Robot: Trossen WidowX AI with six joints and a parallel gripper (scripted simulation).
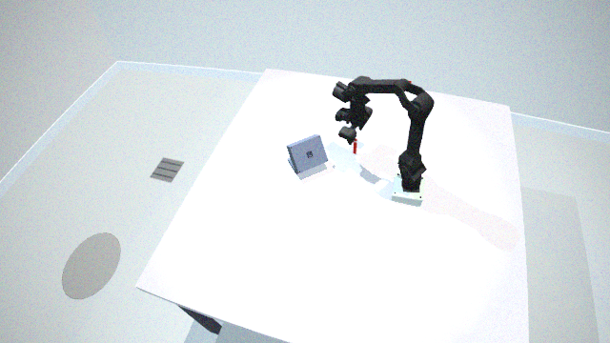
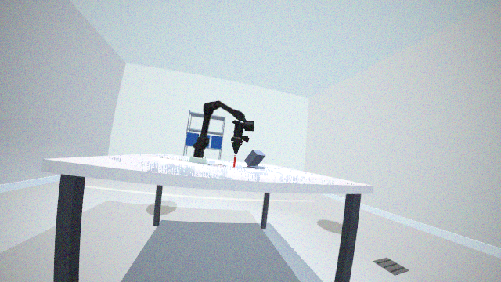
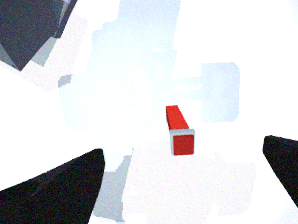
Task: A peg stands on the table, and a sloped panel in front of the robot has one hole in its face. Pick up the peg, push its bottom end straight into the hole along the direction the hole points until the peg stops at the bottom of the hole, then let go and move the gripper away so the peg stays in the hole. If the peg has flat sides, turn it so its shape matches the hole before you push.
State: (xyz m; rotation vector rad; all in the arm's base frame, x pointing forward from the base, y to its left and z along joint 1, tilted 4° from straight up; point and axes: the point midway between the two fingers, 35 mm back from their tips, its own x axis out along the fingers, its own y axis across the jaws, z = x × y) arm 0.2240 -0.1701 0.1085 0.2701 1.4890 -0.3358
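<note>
My gripper tip is now 3 cm above the red peg. Round my gripper tip: sloped grey-blue panel 18 cm ahead, 9 cm to the left, 2 cm below.
</note>
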